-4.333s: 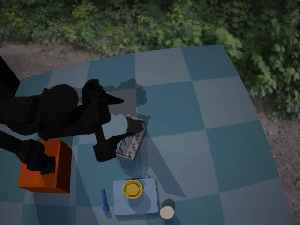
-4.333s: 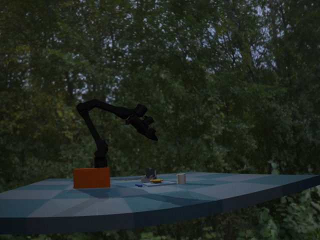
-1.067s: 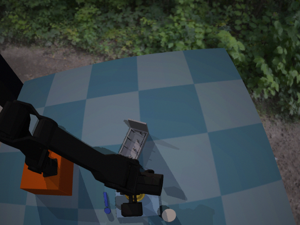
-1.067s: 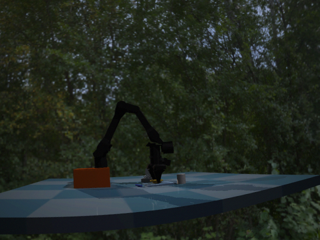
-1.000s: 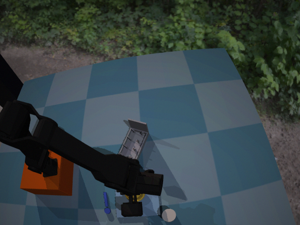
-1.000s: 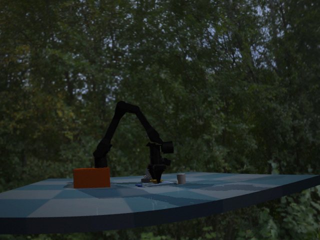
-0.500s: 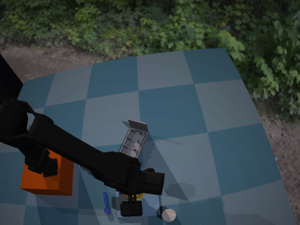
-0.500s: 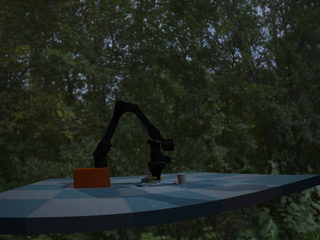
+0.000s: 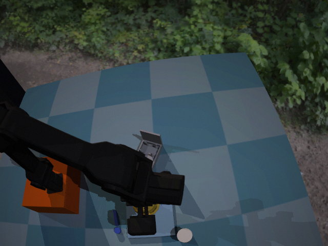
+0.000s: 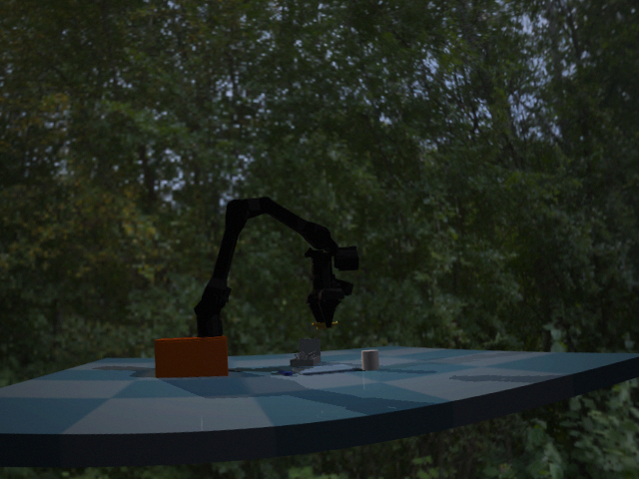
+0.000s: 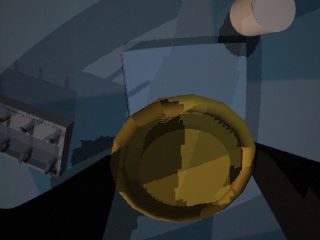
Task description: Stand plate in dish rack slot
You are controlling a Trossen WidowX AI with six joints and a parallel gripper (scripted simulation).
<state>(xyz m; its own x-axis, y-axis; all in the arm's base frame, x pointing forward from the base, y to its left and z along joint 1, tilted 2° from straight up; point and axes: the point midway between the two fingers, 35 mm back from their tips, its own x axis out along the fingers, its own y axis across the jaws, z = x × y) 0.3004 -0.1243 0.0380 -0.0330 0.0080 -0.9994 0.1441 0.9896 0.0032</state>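
Right now my gripper tip is 20 mm short of the grey dish rack, 190 mm to the right of it and 90 mm above it. Round my gripper tip: yellow plate (10 mm above); then pale blue square mat (20 mm behind, 20 mm to the right, 110 mm below); then white cup (80 mm ahead, 100 mm to the right, 90 mm below).
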